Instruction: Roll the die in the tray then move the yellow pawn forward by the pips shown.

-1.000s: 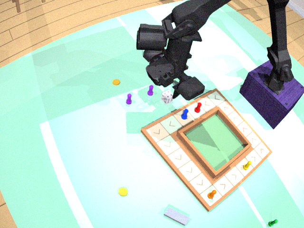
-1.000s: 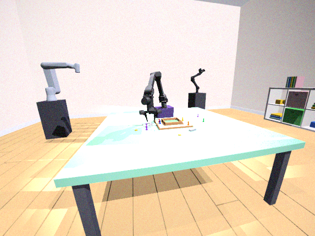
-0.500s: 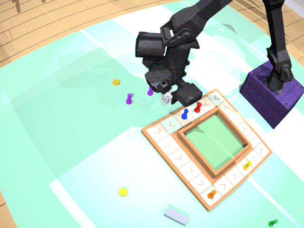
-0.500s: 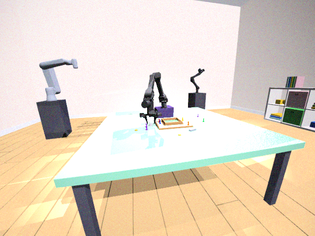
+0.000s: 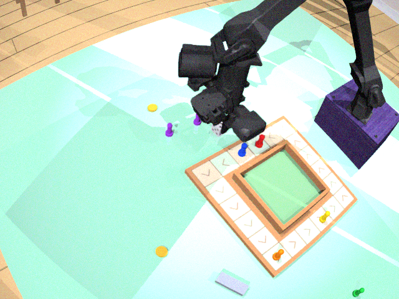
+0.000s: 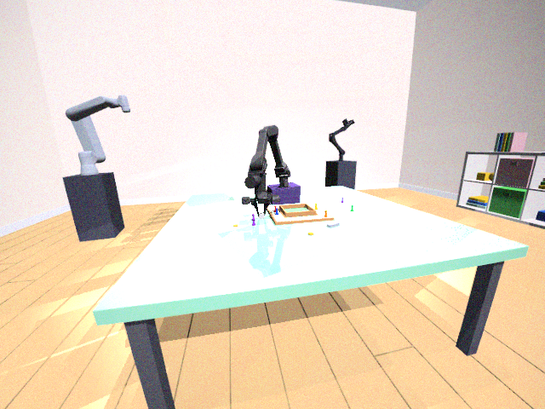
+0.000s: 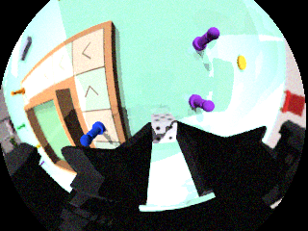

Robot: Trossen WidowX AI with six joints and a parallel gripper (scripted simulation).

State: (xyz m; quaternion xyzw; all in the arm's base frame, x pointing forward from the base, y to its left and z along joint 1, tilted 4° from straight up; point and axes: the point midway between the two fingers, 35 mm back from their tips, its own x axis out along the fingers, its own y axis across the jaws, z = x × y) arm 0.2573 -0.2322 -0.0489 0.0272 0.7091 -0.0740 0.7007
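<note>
Now: gripper tip 31 cm to the right of the yellow pawn and 2 cm below it. Also, from my gripper tip: die: right at my gripper tip; red pawn: 3 cm behind, 9 cm to the left, 2 cm above; blue pawn: 1 cm ahead, 8 cm to the left, 2 cm above.
</note>
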